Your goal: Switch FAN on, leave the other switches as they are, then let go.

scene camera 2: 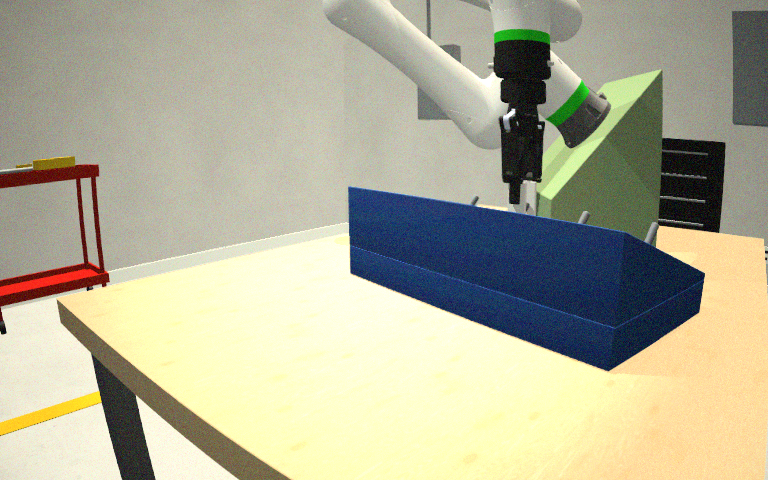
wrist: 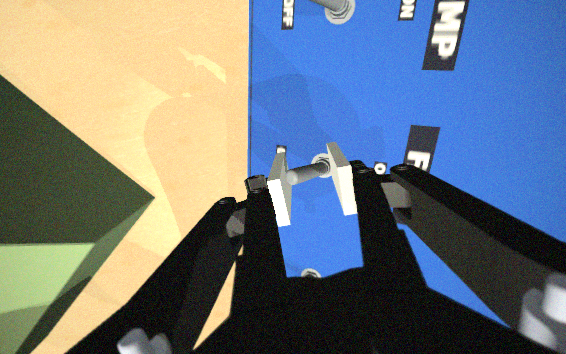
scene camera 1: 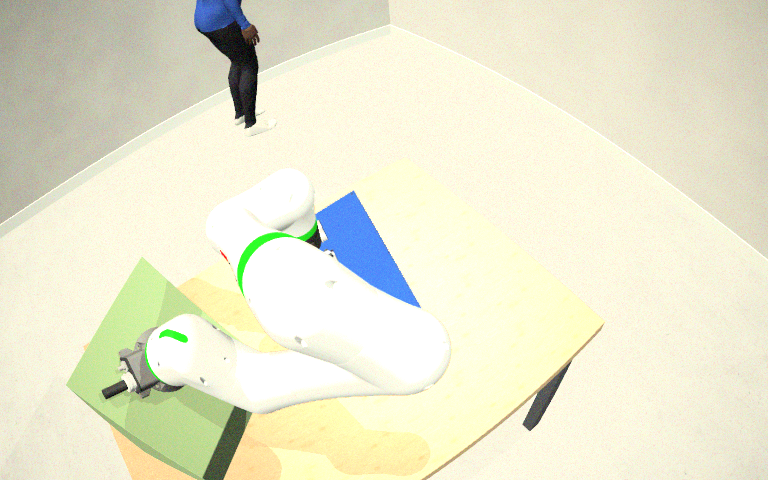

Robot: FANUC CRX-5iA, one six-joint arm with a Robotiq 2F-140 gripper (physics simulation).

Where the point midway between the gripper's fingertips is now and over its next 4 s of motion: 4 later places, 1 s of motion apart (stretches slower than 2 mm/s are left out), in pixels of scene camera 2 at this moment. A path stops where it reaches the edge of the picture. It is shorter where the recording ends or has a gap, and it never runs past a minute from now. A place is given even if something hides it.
My gripper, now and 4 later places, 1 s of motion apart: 521,224; 517,222; 518,218; 518,206; 504,170
